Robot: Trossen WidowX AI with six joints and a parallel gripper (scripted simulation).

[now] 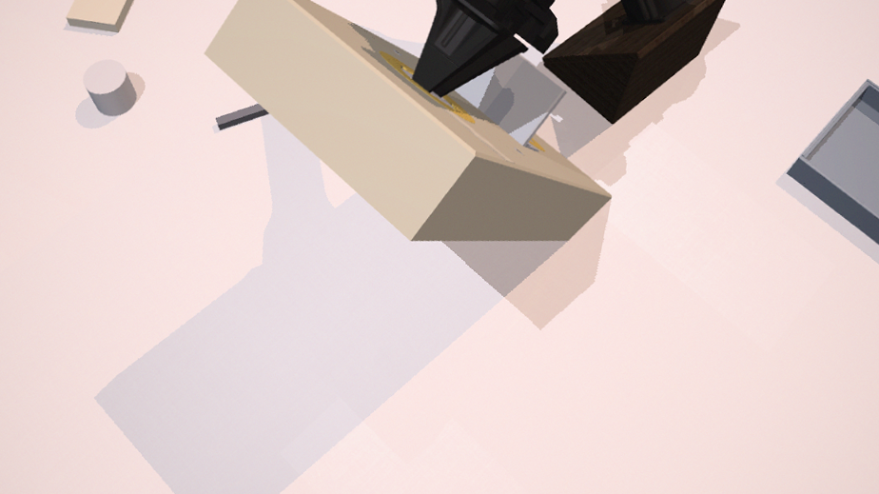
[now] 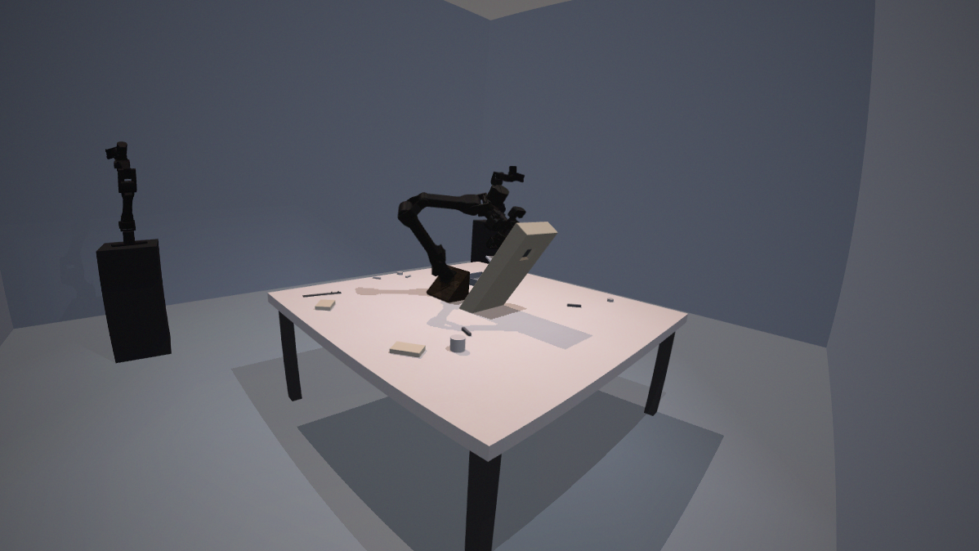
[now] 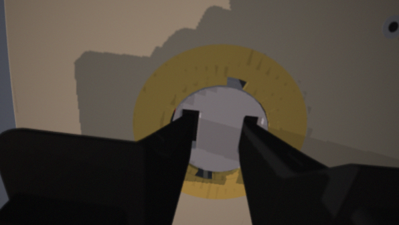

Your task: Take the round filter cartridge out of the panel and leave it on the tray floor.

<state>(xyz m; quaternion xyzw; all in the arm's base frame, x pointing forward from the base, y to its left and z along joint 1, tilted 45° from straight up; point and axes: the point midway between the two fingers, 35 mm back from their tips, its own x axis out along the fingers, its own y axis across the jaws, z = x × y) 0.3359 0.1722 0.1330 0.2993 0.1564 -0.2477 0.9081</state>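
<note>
Now: gripper tip 1 cm short of the round filter cartridge and 1 cm above it. From my gripper tip the other things lie so: grey tray: 46 cm behind, 26 cm below, 25 cm to the left.
</note>
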